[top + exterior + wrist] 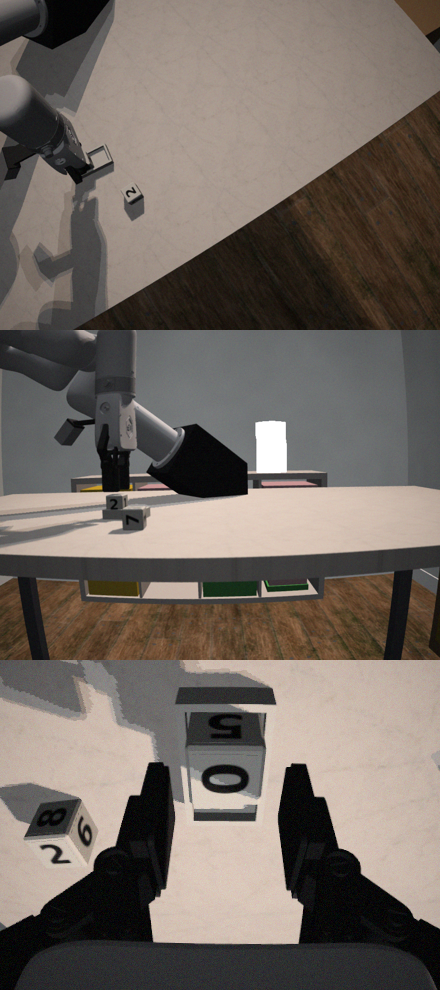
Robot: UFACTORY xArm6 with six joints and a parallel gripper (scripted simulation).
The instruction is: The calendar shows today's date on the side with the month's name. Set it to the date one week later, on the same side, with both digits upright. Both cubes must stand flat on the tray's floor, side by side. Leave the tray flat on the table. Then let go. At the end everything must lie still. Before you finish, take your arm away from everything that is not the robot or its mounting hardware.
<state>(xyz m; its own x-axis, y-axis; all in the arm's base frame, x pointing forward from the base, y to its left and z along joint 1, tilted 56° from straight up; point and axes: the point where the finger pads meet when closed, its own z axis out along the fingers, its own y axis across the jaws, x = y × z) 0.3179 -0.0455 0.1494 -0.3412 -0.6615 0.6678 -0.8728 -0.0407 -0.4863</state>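
Now: the grey tray 1 cm ahead of my hand, 2 cm to the left of it and 6 cm below it. From my hand the other things lie so: white cube 12 cm ahead, 2 cm to the left, 5 cm below.
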